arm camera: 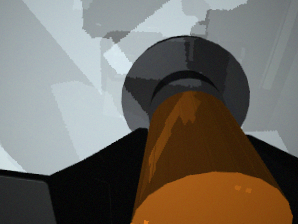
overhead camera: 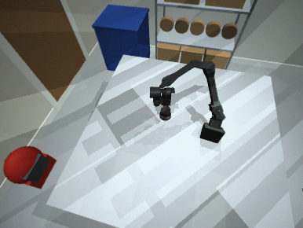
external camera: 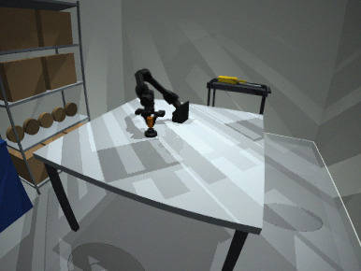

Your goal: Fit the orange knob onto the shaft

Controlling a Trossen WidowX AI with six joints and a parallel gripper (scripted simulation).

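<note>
My gripper tip is 20 mm below the orange knob. Round my gripper tip: dark round pedestal 40 mm below.
</note>
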